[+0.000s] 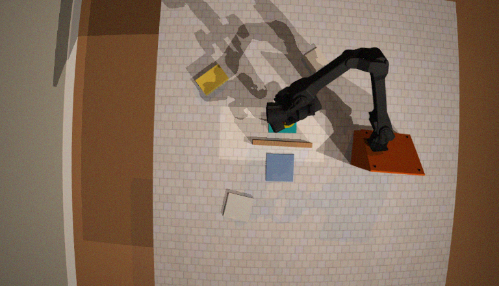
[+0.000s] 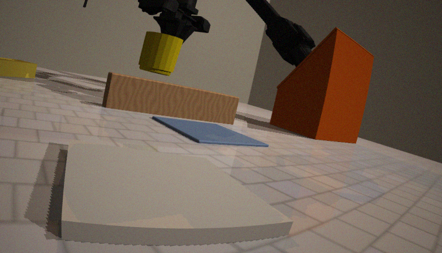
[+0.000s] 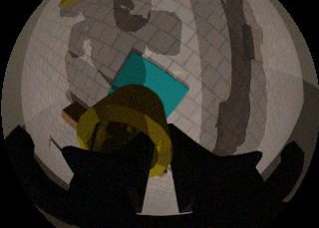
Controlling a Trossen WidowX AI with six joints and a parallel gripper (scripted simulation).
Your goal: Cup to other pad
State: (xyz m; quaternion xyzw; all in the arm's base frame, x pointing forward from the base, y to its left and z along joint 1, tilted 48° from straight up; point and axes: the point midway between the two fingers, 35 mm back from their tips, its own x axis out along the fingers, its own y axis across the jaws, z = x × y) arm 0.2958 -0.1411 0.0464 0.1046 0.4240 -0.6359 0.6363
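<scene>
Right now the teal pad is 10 cm below my gripper tip, 2 cm ahead of it and 1 cm to the left of it. From my gripper tip the other things lie so: blue pad 20 cm to the left, 10 cm below, 5 cm ahead; yellow cup 2 cm ahead, 1 cm to the left; wooden wall 11 cm to the left, 8 cm below, 4 cm ahead.
</scene>
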